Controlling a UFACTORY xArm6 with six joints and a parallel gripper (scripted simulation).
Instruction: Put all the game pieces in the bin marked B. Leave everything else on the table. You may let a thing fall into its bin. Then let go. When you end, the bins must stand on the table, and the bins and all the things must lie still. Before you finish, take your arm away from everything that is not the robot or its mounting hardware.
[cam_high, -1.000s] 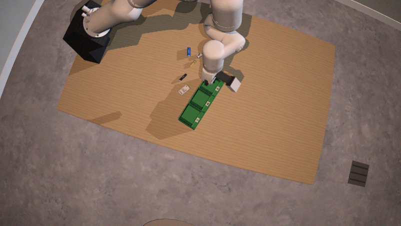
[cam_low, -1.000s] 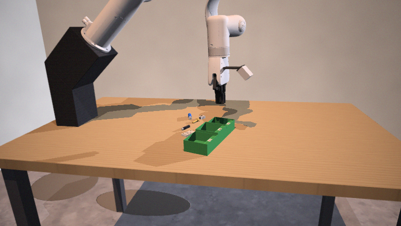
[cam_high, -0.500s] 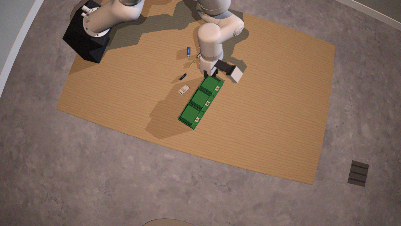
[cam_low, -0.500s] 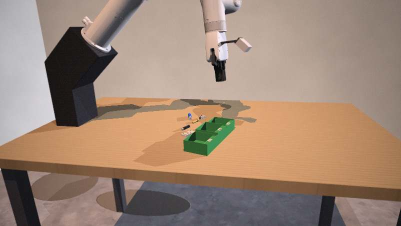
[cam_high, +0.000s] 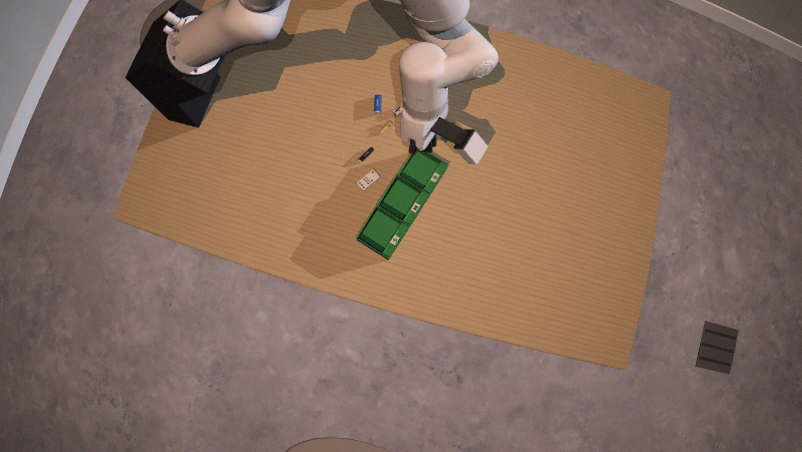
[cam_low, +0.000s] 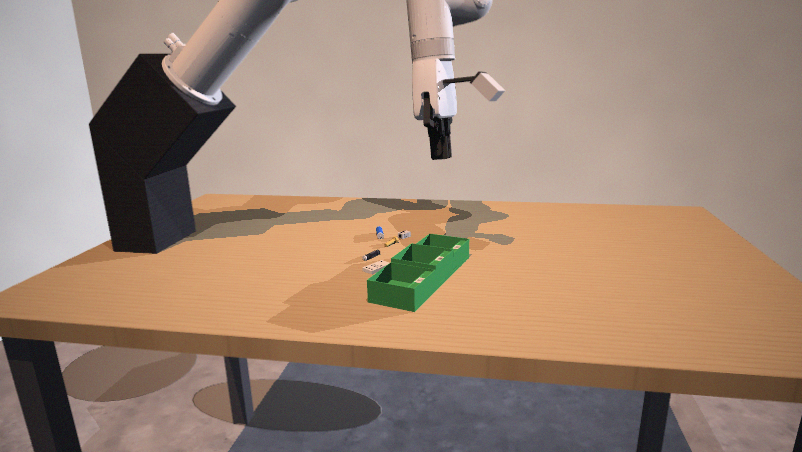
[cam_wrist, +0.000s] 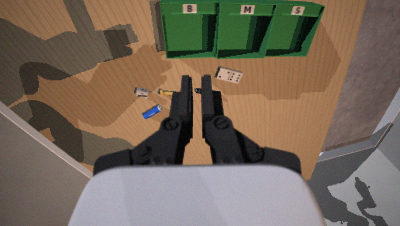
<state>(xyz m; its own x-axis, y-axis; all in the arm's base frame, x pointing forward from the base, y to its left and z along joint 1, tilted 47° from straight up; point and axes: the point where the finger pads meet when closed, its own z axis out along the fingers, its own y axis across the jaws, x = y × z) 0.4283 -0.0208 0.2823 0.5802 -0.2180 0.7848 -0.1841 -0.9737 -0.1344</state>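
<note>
Now: hand 21 cm above the white domino, 11 cm past it and 6 cm to the left of it. From my hand the other things lie so: black cylinder (21 cm below, 14 cm behind); green three-compartment bin (20 cm below, 8 cm to the right, 2 cm behind); brass bolt (21 cm below, 12 cm behind, 8 cm to the left).
</note>
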